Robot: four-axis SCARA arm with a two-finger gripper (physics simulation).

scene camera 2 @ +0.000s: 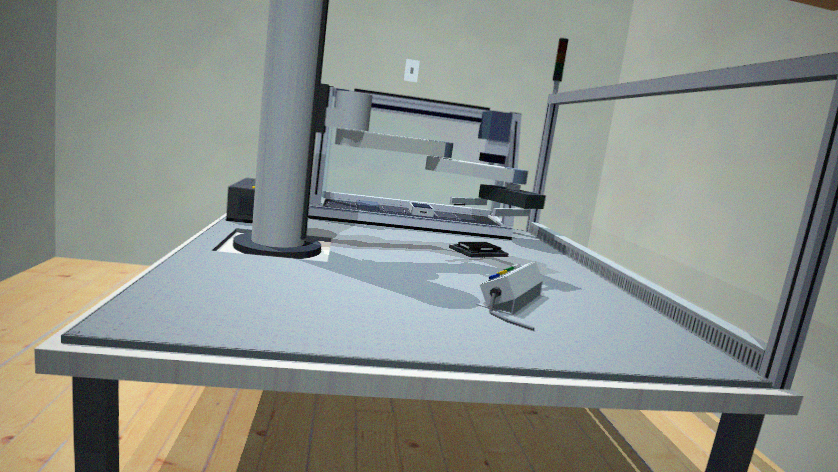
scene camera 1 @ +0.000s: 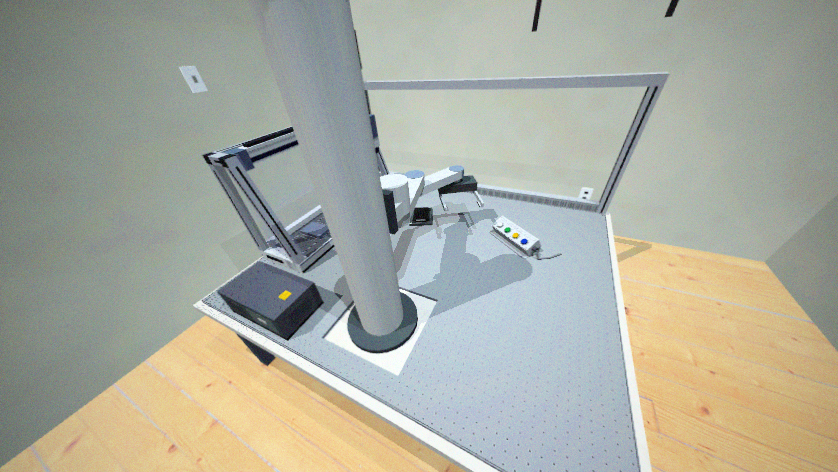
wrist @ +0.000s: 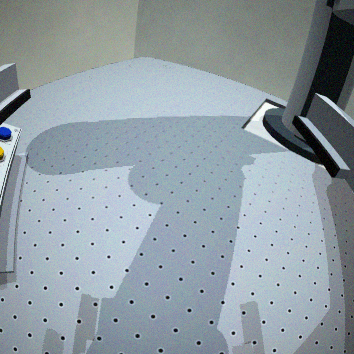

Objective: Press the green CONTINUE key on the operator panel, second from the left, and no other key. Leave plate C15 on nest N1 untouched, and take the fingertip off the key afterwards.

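Frame: origin at the arm's base, x ahead, y left, z up, level; metres.
Seen in the pictures: gripper, fingertip midpoint: [scene camera 2: 471, 206] [scene camera 1: 464, 207] [wrist: 162, 80]; arm's base at its link origin: [scene camera 2: 277, 247] [scene camera 1: 383, 319].
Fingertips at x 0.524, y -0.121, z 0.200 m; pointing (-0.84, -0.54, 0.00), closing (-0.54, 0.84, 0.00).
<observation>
Offsets run from my fingertips to a thing's top centre. "pt": to the spot under its first point.
The operator panel {dy -0.221, dx +0.075, dz -0.104 m} [scene camera 1: 521, 229] [scene camera 2: 505, 288] [wrist: 11, 150] is a white sloped box. Its green CONTINUE key {dy -0.188, dx +0.072, dz -0.113 m} [scene camera 1: 507, 229] [scene camera 2: 510, 267] sits between a white key {dy -0.148, dx +0.102, dz -0.113 m} [scene camera 1: 499, 224] and a yellow key {dy -0.228, dx +0.042, dz -0.113 m} [scene camera 1: 515, 235] [wrist: 1, 153]; a blue key {dy -0.268, dx +0.012, dz -0.113 m} [scene camera 1: 524, 241] [wrist: 5, 133] is at the end. The green key does not show in the wrist view. My gripper [scene camera 1: 462, 206] [scene camera 2: 473, 206] [wrist: 162, 80] is open and empty, above the table, apart from the panel, behind it in scene camera 2. A dark plate {dy +0.280, dx +0.118, dz -0.161 m} [scene camera 1: 421, 215] [scene camera 2: 477, 246] lies on a dark nest {dy +0.280, dx +0.118, dz -0.170 m} [scene camera 1: 421, 223] [scene camera 2: 495, 254]; their labels are unreadable.
The arm's column [scene camera 1: 351, 175] [scene camera 2: 287, 128] [wrist: 307, 75] stands on the table. A dark box [scene camera 1: 263, 293] [scene camera 2: 239, 200] and an aluminium frame [scene camera 1: 258, 211] [scene camera 2: 422, 222] stand near it. A slotted rail [scene camera 1: 539, 197] [scene camera 2: 645, 293] runs along one edge. A cable {pt dy -0.378, dx +0.034, dz -0.189 m} [scene camera 1: 549, 256] [scene camera 2: 513, 319] leaves the panel.
</observation>
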